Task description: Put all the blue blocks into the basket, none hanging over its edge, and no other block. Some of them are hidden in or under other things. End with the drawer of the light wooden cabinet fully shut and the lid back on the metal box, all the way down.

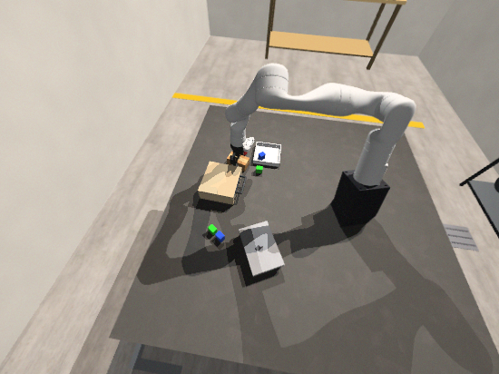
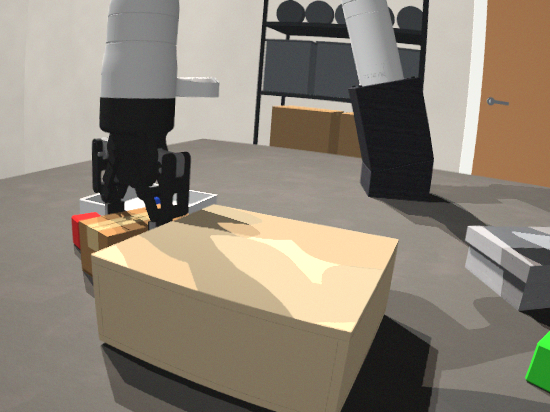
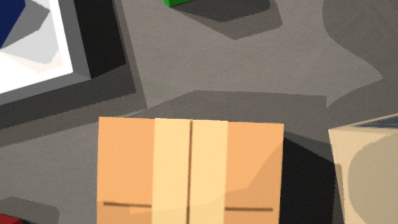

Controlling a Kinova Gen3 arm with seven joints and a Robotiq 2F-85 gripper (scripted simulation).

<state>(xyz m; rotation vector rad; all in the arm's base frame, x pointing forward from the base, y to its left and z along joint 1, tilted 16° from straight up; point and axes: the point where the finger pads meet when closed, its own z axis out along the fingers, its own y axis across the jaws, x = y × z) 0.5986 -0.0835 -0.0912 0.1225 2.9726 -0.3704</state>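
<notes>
My hand is right at the brown box. Also, from my hand: red block (90 mm to the right, 20 mm below); then light wooden cabinet (20 mm ahead, 170 mm to the left); then drawer (10 mm ahead, 160 mm to the left).
</notes>
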